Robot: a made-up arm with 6 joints.
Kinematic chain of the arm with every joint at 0, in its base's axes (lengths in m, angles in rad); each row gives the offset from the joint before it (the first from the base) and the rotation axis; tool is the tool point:
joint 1: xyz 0 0 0.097 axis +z
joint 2: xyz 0 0.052 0 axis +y
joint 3: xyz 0 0 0.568 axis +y
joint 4: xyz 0 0 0.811 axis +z
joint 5: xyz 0 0 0 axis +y
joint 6: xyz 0 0 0.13 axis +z
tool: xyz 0 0 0
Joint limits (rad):
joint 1: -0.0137..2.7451
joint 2: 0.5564..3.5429
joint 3: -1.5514..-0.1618
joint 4: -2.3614..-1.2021
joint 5: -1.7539..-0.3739
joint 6: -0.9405..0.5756
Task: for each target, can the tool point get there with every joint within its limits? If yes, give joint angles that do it. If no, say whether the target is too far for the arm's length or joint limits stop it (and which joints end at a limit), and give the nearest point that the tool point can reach.
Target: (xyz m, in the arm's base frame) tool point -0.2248 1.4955 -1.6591
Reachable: no: too far | nearest point -0.1455 0.9681 -1.0398 | short by 0.817 m
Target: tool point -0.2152 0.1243 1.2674
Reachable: yes | joints 1.8368 0.8848 -1.2093 -1.6452 -1.2487 0.0934
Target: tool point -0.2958 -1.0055 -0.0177
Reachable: no: joint limits stop it (at a limit: joint 2, joint 3, joint 4) | nearest point -0.1215 -0.4131 0.9746 | short by 1.169 m
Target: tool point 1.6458 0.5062 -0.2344
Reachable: no: too far | nearest point 1.4081 0.4331 -0.1865 | short by 0.253 m
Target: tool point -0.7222 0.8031 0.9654
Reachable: yes | joints 2.1555 1.1035 -0.4485 -2.1632 -1.4425 -0.7708
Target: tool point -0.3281 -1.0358 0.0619
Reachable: no: joint limits stop it (at a limit: joint 2, joint 3, joint 4) | nearest point -0.1331 -0.4202 0.9813 | short by 1.124 m
